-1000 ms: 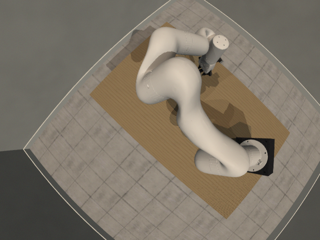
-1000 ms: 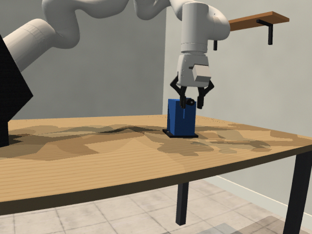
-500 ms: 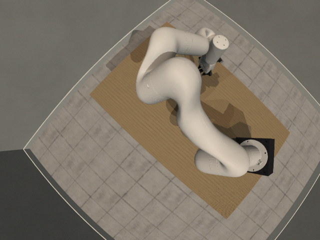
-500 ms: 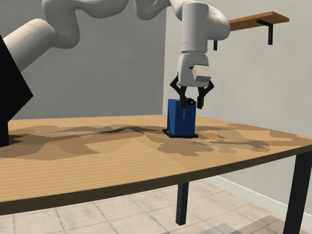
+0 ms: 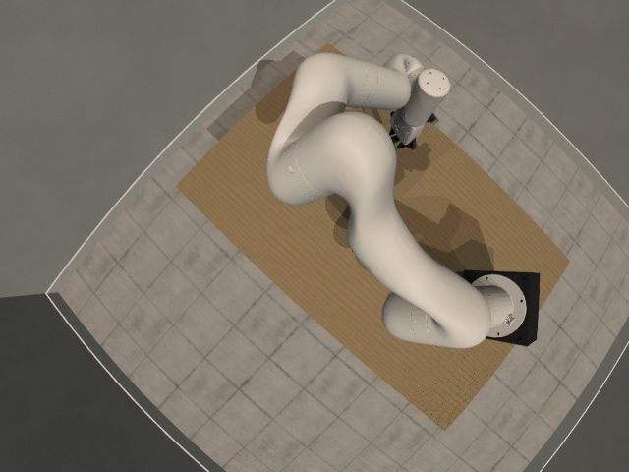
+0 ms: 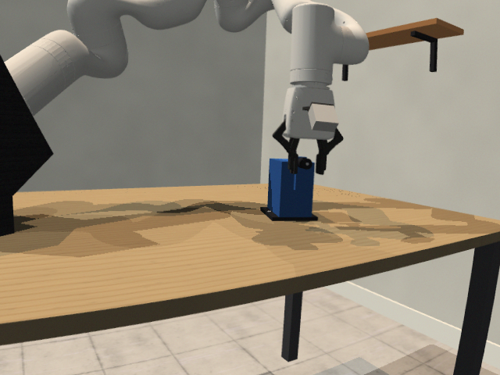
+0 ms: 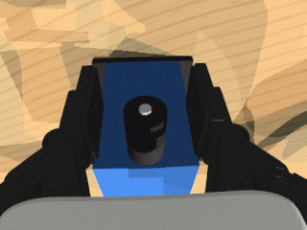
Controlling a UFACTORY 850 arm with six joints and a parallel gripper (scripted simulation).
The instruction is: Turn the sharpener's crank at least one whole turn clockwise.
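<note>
Now: the black crank knob 2 cm to the left of my hand.
</note>
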